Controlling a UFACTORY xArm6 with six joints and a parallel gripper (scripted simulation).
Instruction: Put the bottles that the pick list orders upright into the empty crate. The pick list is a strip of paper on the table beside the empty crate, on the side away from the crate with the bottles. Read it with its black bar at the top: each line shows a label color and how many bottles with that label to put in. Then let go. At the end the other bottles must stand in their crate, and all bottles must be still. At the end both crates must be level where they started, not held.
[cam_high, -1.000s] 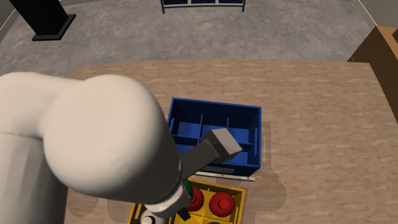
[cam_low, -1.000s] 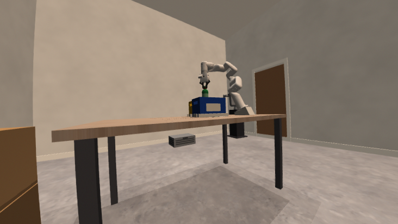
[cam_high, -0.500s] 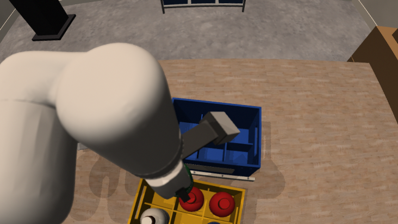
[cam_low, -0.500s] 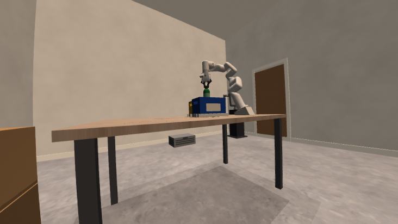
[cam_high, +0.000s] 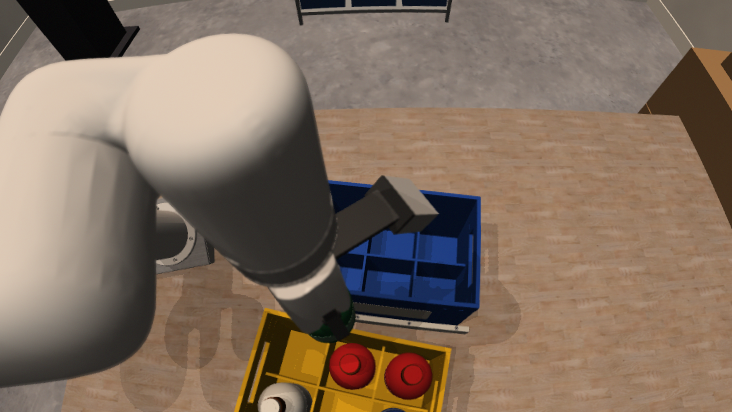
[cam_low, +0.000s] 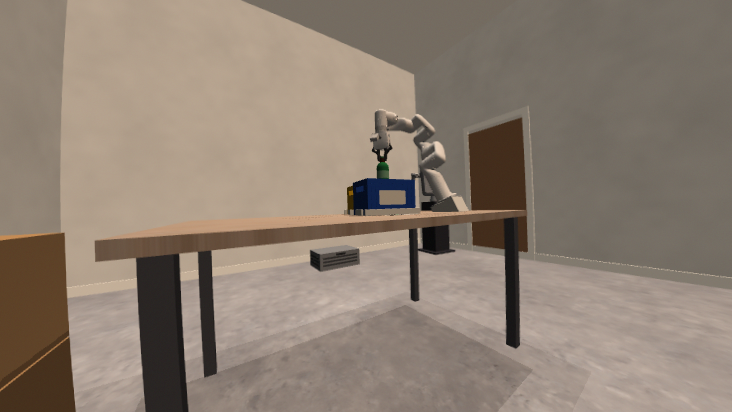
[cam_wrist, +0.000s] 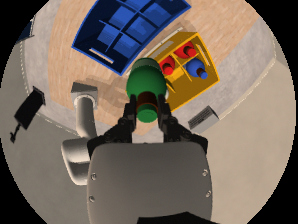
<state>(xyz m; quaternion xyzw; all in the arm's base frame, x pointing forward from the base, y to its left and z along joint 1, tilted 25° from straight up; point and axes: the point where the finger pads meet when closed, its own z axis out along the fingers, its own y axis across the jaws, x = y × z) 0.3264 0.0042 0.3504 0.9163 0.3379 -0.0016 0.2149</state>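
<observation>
The green-capped bottle lies 70 mm below my hand. Round my hand: yellow crate 30 mm ahead, 100 mm to the right, 250 mm below; then red bottle 120 mm ahead, 70 mm to the right, 250 mm below; then white bottle 70 mm behind, 140 mm to the right, 250 mm below.
</observation>
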